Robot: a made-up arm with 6 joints.
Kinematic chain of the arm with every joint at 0, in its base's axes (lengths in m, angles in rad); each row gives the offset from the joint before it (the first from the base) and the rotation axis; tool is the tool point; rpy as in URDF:
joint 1: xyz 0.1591 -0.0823 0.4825 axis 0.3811 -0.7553 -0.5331
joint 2: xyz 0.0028 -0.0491 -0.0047 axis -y
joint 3: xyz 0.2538 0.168 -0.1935 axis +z
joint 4: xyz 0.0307 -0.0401 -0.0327 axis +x
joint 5: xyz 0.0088 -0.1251 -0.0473 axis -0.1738 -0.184 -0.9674
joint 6: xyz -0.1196 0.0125 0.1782 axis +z
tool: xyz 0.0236 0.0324 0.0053 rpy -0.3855 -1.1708 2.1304
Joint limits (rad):
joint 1: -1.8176..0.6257
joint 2: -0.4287..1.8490
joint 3: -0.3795..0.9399
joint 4: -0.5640..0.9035
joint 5: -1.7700..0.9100
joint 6: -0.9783..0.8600
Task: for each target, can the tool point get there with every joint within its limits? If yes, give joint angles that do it. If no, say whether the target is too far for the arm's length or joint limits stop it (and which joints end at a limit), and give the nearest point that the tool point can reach.
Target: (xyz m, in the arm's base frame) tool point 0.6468 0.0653 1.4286
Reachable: no: too far | nearest point 0.4522 0.0037 1.0471 | short by 0.433 m
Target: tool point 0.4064 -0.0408 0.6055
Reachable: yes | joints -0.2916 1.0905 0.4169 0.1538 0.1935 -0.1740
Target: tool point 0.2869 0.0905 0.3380
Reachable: yes | joints -1.3312 0.9066 0.3890 -0.0880 0.2908 -0.0645
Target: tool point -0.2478 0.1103 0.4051
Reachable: no: joint limits stop it (at a limit: joint 1, joint 3, joint 4, joint 6) | nearest point -0.0234 -0.0230 0.2719 | short by 0.293 m
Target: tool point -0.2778 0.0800 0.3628
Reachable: no: joint limits stop it (at a limit: joint 1, joint 3, joint 4, joint 6) | nearest point -0.0525 -0.0632 0.2640 | short by 0.285 m
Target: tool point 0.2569 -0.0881 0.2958
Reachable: yes | joints -1.2746 0.3856 -0.2623 0.1514 -0.3646 -0.4422
